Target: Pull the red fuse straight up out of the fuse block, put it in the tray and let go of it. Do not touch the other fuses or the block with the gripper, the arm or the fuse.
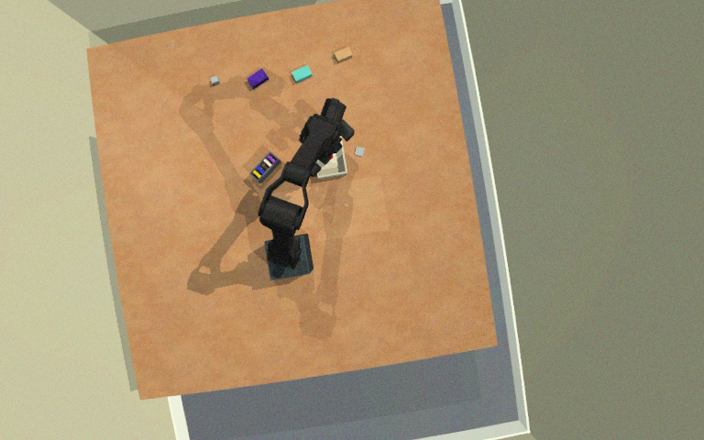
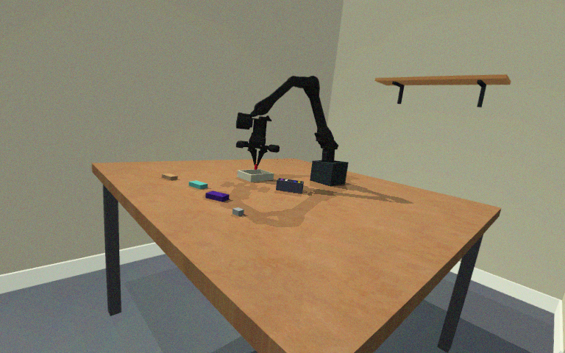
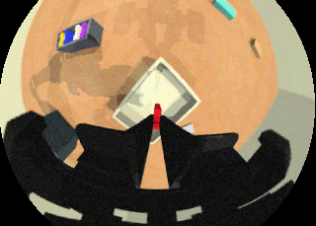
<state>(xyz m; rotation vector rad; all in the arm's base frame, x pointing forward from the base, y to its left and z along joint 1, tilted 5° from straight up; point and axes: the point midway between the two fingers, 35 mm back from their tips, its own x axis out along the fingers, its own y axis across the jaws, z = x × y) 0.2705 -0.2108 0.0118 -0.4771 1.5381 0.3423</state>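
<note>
The red fuse is 10 mm below my gripper tip. Round my gripper tip: tan block 330 mm ahead, 150 mm to the right, 50 mm below; teal block 310 mm ahead, 50 mm below, 10 mm to the left; tray 60 mm below.
</note>
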